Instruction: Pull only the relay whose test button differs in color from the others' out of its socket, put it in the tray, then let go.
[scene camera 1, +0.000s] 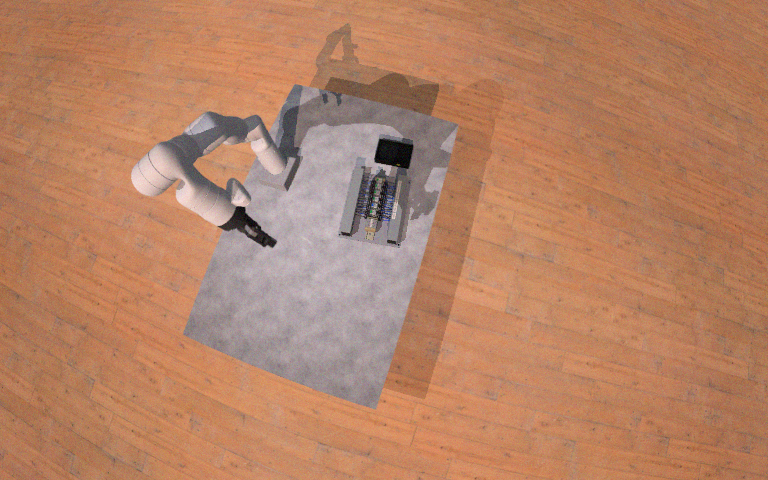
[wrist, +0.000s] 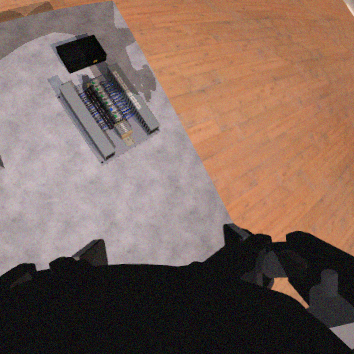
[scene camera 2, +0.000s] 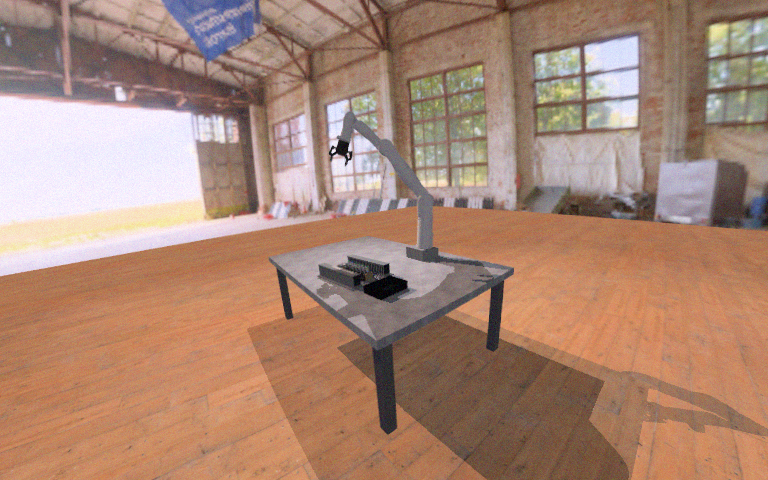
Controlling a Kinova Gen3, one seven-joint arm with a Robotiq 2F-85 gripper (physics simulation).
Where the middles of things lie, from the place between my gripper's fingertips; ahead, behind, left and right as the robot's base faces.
Right now my hand is 160 mm short of the grey panel (scene camera 1: pixel 358 233), 370 mm to the right of it and 600 mm above it.
